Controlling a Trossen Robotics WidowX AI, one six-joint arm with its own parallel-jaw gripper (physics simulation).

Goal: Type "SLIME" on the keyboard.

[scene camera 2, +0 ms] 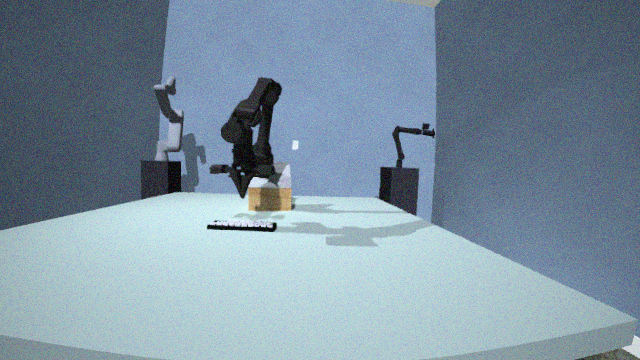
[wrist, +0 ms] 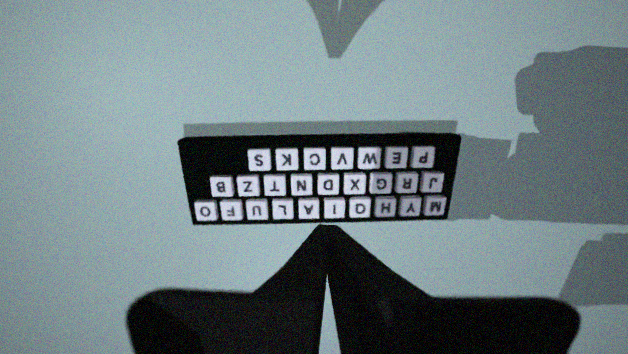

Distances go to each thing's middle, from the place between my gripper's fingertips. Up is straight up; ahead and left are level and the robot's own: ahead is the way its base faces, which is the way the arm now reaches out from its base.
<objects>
The black keyboard [wrist: 201,157] lies 80 mm below my hand and 10 mm ahead of it.
</objects>
